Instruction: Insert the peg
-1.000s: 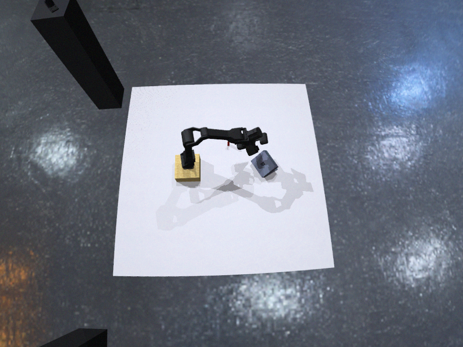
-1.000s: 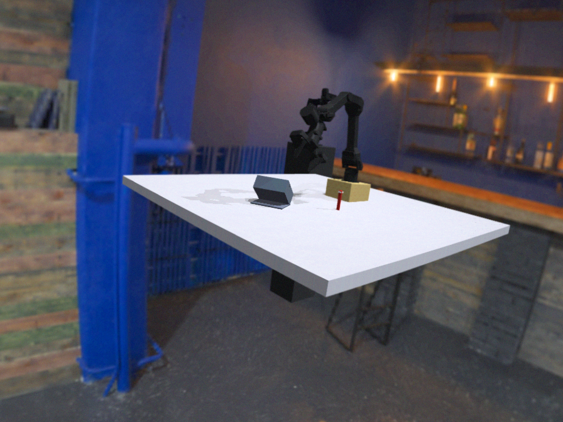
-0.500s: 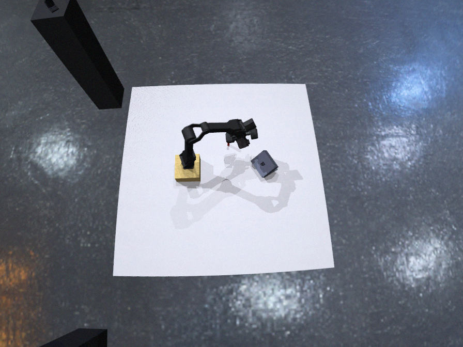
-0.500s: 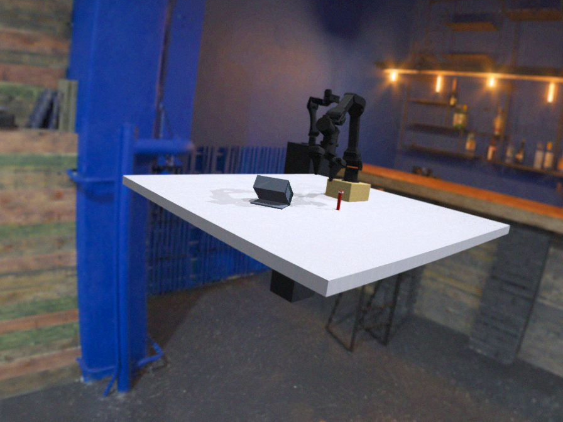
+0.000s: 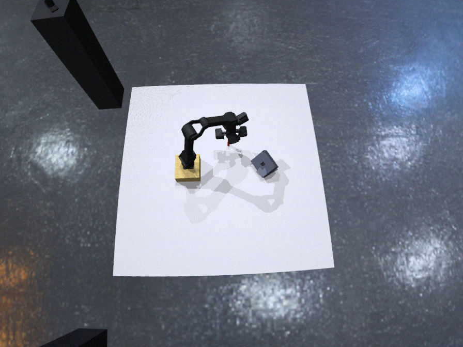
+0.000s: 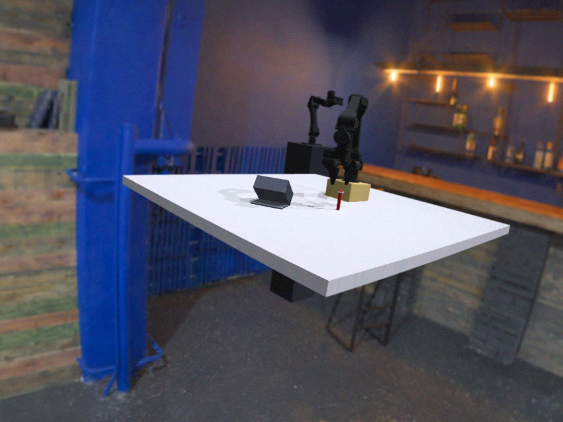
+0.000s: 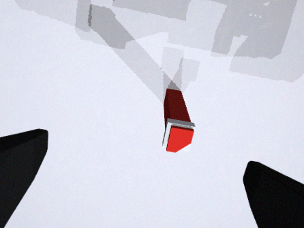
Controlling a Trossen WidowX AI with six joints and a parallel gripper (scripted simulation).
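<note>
Right now the red peg is 2 cm behind my gripper tip and 5 cm below it. The rest, counted from my gripper tip: panel: 20 cm ahead, 16 cm to the right, 5 cm below.
</note>
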